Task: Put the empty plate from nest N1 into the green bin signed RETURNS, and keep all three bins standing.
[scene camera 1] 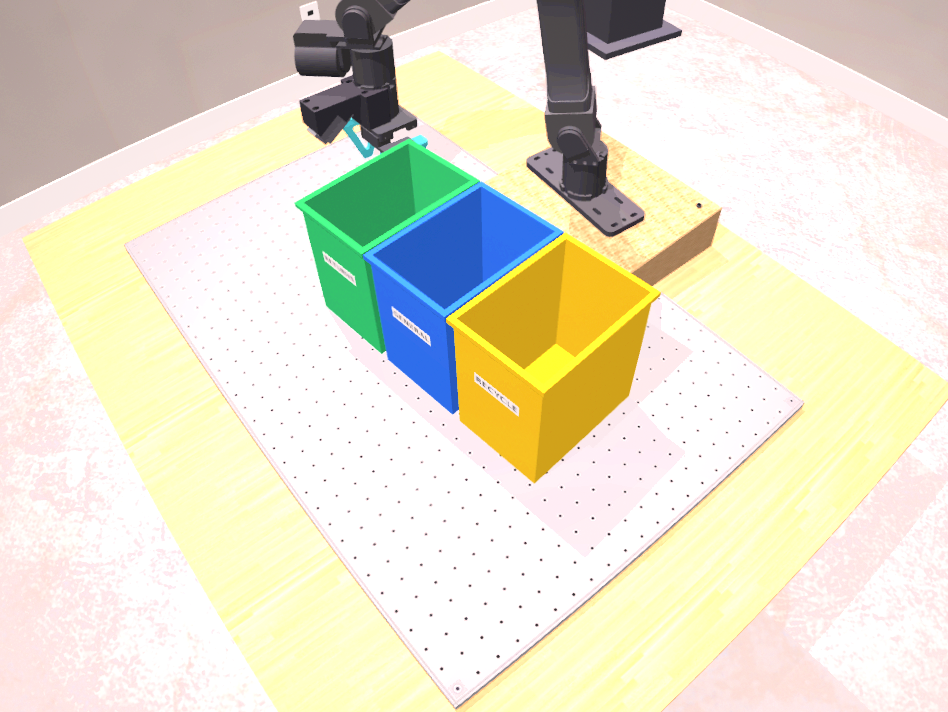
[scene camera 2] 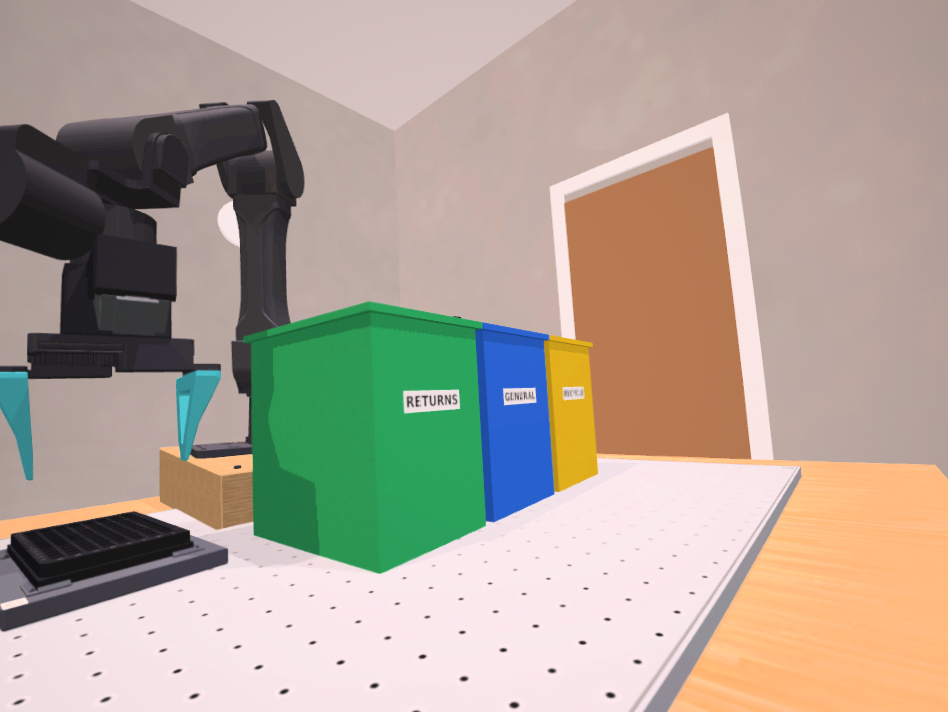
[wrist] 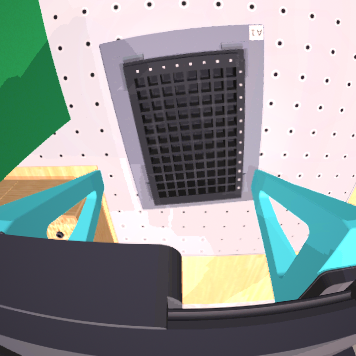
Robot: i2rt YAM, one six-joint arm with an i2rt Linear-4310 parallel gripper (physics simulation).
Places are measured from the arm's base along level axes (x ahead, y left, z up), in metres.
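Pixels of known places: gripper, fingertip midpoint: (scene camera 2: 114, 469) (wrist: 177, 177); arm's base, origin of the base link: (scene camera 1: 583, 190).
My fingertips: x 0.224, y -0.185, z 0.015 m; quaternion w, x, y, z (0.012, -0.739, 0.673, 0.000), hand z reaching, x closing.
For each thing: its top centre in the pictures, then the offset to it from my fingertips. Level surfaces: height alone.
- black plate, middle of its top: (wrist: 191, 141) (scene camera 2: 97, 532) dx +0.005, dy -0.010, dz -0.045 m
- green bin, middle of its top: (scene camera 2: 361, 329) (scene camera 1: 387, 191) dx +0.077, dy +0.176, dz +0.109 m
- blue GENERAL bin, middle of its top: (scene camera 1: 464, 242) (scene camera 2: 453, 340) dx +0.051, dy +0.305, dz +0.109 m
- yellow RECYCLE bin, middle of its top: (scene camera 1: 555, 304) (scene camera 2: 513, 347) dx +0.024, dy +0.435, dz +0.109 m
- perforated board, its level: dz -0.071 m
A black plate (scene camera 2: 99, 540) (wrist: 192, 130) with a grid of square wells sits flat in a grey nest (scene camera 2: 210, 554) (wrist: 253, 125). The nest's small corner label shows upside down in the wrist view. My gripper (scene camera 1: 387, 147) (scene camera 2: 107, 469) (wrist: 177, 177) is open and empty, its teal fingers wide apart above the plate, not touching it. In scene camera 1 the green bin hides the nest, the plate and part of the fingers. The green bin (scene camera 1: 344, 298) (scene camera 2: 429, 467) (wrist: 30, 100), signed RETURNS, stands upright beside the nest.
The blue GENERAL bin (scene camera 1: 417, 367) (scene camera 2: 521, 452) and yellow RECYCLE bin (scene camera 1: 498, 444) (scene camera 2: 570, 436) stand upright in a row with the green one on the perforated board (scene camera 1: 367, 498) (scene camera 2: 459, 636) (wrist: 310, 120). The arm's base is on a wooden block (scene camera 1: 666, 222) (scene camera 2: 191, 490) behind the bins.
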